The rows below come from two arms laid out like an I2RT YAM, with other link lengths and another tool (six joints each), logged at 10 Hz.
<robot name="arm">
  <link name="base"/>
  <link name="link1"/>
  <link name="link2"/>
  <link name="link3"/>
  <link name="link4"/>
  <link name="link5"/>
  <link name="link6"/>
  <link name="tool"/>
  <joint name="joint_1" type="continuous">
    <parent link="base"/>
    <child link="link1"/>
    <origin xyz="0 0 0.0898"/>
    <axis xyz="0 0 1"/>
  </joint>
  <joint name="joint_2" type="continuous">
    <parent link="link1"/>
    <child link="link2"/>
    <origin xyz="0.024 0.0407 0.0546" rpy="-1.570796 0 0"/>
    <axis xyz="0 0 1"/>
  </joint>
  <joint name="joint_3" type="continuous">
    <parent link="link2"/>
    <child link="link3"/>
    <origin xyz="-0.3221 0 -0.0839" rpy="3.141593 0 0"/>
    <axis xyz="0 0 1"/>
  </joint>
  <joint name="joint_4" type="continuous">
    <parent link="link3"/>
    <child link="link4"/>
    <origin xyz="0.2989 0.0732 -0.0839"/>
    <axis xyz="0 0 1"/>
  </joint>
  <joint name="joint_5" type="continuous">
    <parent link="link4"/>
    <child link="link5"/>
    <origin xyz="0.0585 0.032 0.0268" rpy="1.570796 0 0"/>
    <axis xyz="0 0 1"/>
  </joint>
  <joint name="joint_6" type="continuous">
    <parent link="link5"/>
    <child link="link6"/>
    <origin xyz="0.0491 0 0.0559" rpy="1.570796 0 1.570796"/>
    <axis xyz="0 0 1"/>
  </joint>
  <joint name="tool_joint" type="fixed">
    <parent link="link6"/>
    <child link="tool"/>
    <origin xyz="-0.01 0.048 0.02" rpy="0 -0.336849 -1.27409"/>
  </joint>
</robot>
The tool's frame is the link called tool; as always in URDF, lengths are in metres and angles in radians. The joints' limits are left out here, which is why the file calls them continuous.
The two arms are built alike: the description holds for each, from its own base.
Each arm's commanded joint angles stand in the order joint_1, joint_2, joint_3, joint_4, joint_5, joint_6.
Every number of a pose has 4 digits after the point. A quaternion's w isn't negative.
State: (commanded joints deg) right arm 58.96 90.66 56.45 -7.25 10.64 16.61; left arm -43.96 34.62 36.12 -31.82 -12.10 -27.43
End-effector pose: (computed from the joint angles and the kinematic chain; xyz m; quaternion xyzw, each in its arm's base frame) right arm 0.1700 0.3291 0.2222 -0.9389 -0.1995 -0.1892 0.2069; left arm 0.1051 -0.0799 0.2820 0.9099 -0.2201 0.3341 0.1095
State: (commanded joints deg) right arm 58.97 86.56 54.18 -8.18 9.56 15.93; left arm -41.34 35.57 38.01 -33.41 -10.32 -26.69
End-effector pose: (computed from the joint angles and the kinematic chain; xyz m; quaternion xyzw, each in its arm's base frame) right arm 0.1599 0.3141 0.2317 -0.9349 -0.2090 -0.1901 0.2149; left arm 0.1077 -0.0763 0.2903 0.9138 -0.2146 0.3280 0.1063
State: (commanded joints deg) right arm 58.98 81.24 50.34 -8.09 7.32 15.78; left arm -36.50 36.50 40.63 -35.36 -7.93 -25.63
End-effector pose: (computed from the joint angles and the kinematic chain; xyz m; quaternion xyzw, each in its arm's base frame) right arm 0.1452 0.2950 0.2379 -0.9281 -0.2199 -0.1876 0.2348; left arm 0.1122 -0.0683 0.3027 0.9194 -0.1961 0.3256 0.1008
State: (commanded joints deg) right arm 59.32 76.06 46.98 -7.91 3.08 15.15; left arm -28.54 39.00 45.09 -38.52 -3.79 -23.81
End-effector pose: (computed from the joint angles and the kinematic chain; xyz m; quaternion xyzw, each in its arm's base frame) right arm 0.1280 0.2791 0.2443 -0.9151 -0.2464 -0.1777 0.2651; left arm 0.1206 -0.0562 0.3222 0.9294 -0.1672 0.3160 0.0918
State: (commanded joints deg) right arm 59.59 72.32 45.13 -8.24 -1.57 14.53; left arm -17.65 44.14 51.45 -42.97 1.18 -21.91
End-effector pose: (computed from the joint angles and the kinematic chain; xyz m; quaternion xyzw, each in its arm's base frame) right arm 0.1143 0.2688 0.2509 -0.9008 -0.2747 -0.1636 0.2939; left arm 0.1360 -0.0392 0.3464 0.9459 -0.1184 0.2916 0.0796
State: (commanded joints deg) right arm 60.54 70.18 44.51 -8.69 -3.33 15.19; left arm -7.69 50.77 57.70 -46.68 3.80 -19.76
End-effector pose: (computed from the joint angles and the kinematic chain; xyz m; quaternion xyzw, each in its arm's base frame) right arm 0.1037 0.2652 0.2569 -0.8926 -0.2860 -0.1559 0.3118; left arm 0.1584 -0.0188 0.3657 0.9610 -0.0637 0.2625 0.0587
